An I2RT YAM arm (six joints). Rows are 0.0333 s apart.
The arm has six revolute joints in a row. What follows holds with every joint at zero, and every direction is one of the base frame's. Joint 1 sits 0.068 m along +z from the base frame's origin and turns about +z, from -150 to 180 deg. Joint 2 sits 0.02 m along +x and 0.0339 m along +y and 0.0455 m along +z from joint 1 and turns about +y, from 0 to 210 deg. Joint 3 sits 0.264 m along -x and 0.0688 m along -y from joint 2 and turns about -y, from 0 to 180 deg. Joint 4 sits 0.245 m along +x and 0.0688 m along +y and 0.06 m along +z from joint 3 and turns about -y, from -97 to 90 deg. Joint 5 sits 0.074 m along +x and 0.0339 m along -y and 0.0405 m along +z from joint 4 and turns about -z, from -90 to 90 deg. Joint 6 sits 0.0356 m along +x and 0.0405 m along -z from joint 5 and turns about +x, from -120 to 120 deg. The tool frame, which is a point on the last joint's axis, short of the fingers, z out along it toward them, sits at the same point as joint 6; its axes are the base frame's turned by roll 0, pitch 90 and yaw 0 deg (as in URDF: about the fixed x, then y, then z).
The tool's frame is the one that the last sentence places.
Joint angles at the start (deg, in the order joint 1, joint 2, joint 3, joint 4, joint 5, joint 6): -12.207, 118.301, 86.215, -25.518, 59.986, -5.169
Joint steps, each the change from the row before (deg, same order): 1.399, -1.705, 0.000, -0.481, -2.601, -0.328; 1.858, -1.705, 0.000, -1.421, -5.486, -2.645; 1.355, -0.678, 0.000, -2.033, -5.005, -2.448; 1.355, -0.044, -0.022, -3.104, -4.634, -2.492; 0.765, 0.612, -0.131, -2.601, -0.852, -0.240; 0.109, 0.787, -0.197, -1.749, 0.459, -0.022; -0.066, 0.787, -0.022, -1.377, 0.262, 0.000; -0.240, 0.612, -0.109, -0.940, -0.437, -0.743; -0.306, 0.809, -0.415, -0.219, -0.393, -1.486; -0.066, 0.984, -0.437, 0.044, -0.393, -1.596; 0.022, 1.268, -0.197, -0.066, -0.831, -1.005; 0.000, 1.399, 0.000, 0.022, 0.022, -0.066; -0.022, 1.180, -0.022, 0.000, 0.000, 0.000
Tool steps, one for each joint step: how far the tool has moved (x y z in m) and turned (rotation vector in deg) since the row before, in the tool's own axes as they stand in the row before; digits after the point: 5 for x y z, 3 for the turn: -0.00401, -0.00329, -0.01483, -3.196, -1.944, 0.108; -0.00286, 0.00114, -0.01795, -6.304, -2.189, -3.305; 0.00047, 0.00599, -0.01077, -5.675, -0.914, -4.213; 0.00321, 0.01036, -0.00750, -5.502, 0.258, -5.482; 0.00433, 0.00897, -0.00036, -1.643, 1.710, -2.975; 0.00423, 0.00538, 0.00396, -0.054, 2.019, -1.912; 0.00296, 0.00388, 0.00434, -0.105, 1.687, -1.417; 0.00254, 0.00266, 0.00450, -0.672, 1.263, -1.685; 0.00252, 0.00393, 0.00663, -0.610, 1.155, -2.225; 0.00159, 0.00595, 0.00648, -0.662, 0.930, -2.454; 0.00048, 0.00718, 0.00691, -1.147, 0.842, -2.015; -0.00029, 0.00632, 0.00726, -0.308, 1.008, -0.953; -0.00011, 0.00531, 0.00628, -0.287, 0.888, -0.758
